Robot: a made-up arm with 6 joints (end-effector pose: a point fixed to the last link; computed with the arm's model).
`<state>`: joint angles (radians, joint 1 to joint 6).
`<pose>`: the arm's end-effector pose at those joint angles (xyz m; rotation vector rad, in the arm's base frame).
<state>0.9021 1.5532 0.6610 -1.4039 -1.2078 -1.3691</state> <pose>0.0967 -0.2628 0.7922 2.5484 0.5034 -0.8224</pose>
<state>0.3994 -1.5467 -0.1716 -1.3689 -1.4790 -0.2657</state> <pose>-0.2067 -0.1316 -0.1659 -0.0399 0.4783 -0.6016</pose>
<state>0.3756 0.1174 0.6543 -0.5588 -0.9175 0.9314</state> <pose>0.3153 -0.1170 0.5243 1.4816 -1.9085 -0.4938</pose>
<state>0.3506 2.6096 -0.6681 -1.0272 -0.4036 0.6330</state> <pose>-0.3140 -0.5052 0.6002 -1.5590 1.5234 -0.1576</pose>
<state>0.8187 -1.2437 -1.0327 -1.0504 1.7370 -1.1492</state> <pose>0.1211 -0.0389 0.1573 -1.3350 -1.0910 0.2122</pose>
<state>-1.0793 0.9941 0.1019 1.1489 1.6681 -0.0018</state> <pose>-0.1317 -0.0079 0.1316 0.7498 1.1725 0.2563</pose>
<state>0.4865 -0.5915 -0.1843 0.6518 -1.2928 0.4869</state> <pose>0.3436 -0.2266 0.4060 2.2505 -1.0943 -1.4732</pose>
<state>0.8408 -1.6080 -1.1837 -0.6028 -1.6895 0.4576</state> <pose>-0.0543 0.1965 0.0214 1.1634 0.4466 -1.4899</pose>
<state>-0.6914 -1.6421 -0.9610 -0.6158 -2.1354 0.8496</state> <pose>-0.2848 -0.0751 0.0009 1.0925 0.6338 -0.2596</pose>
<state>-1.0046 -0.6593 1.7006 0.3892 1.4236 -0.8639</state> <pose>0.1160 -0.4720 0.2947 0.0716 -0.5855 -1.9558</pose>
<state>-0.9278 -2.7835 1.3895 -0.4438 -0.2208 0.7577</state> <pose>0.1136 0.0687 0.3570 -0.7526 -2.0293 2.2268</pose>
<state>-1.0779 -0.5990 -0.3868 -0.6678 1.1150 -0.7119</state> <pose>-0.0040 0.0416 0.2456 -0.0983 -1.1916 0.8245</pose>
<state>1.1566 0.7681 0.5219 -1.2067 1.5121 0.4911</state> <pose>-0.0278 -0.3653 0.4935 -0.9074 -0.5498 -1.0039</pose>
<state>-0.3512 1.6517 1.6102 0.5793 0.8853 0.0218</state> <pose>-0.1193 -0.0468 0.1946 0.8177 1.4569 -2.1628</pose>
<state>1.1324 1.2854 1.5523 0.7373 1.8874 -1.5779</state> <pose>-0.0088 0.1183 0.2073 -0.6942 -2.2122 1.1458</pose>
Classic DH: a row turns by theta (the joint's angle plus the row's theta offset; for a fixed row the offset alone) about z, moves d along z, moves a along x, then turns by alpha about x. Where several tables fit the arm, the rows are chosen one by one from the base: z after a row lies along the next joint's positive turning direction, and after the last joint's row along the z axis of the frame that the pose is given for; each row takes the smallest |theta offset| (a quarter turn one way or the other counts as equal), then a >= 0, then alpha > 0; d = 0 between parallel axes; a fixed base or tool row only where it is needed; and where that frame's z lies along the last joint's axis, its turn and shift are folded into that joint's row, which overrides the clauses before.
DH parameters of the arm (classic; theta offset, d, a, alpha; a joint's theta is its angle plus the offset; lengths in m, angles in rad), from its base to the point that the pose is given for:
base (fixed): -1.5708 0 0.15 3.1416
joint 1: 0 -0.35 0.07 1.5708
joint 2: 0 -0.06 -0.08 -1.5708
joint 3: -0.6207 0.0652 -0.007 1.2395
joint 4: 1.1438 -0.1472 -0.1479 -2.4484
joint 5: -0.5341 -0.3773 0.1 -1.5708
joint 6: -0.5655 -0.1245 0.0146 0.6273
tool (fixed): 1.8342 -0.0562 0 0

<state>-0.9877 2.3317 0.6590 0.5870 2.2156 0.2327</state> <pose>-0.2066 -0.0458 0.2539 1.2234 1.4373 0.2590</pose>
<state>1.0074 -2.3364 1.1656 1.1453 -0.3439 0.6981</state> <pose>0.0905 -0.1965 0.5971 -0.2147 -2.0243 0.0984</pose>
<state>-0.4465 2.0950 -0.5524 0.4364 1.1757 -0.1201</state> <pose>0.1621 -0.0555 0.5742 2.3220 0.6924 0.0208</pose>
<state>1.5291 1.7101 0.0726 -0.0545 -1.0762 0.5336</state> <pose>-0.2995 -0.3975 0.5770 -1.4409 1.2062 -0.2312</pose>
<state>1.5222 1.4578 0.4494 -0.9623 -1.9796 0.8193</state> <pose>-0.2688 -0.2907 0.7692 -1.0702 1.6023 -0.3671</pose>
